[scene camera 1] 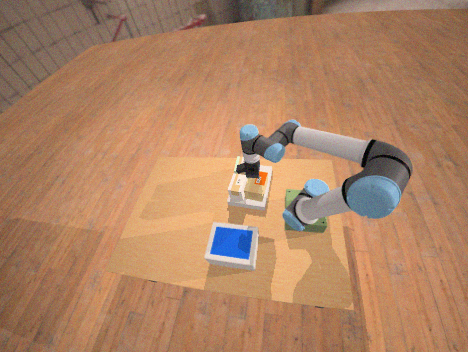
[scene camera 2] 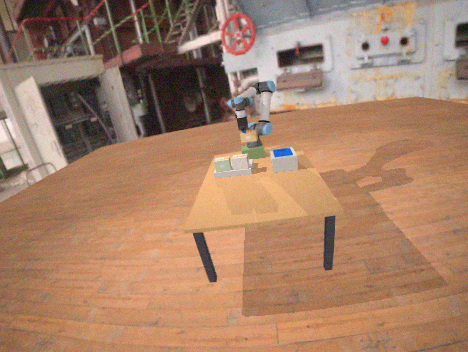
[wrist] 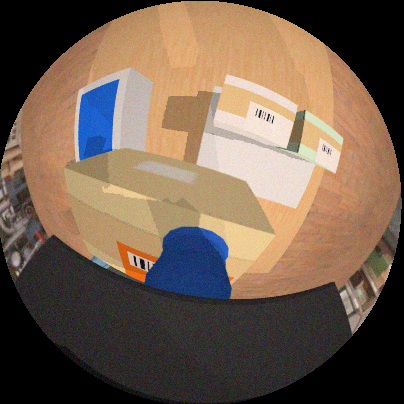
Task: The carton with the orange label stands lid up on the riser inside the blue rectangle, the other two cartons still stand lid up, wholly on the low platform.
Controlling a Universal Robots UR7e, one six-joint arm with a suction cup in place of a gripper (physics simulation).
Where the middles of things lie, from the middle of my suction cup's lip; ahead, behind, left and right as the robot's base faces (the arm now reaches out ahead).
My suction cup is now 20 mm past the carton with orange label (wrist: 124, 201), 30 mm to the right of it and 50 mm above it. The rest, counted from my suction cup: low white platform (wrist: 274, 174) (70 mm ahead, 130 mm to the right, 300 mm below); then riser with blue rectangle (scene camera 1: 230, 245) (60 mm ahead, 300 mm to the left, 260 mm below).
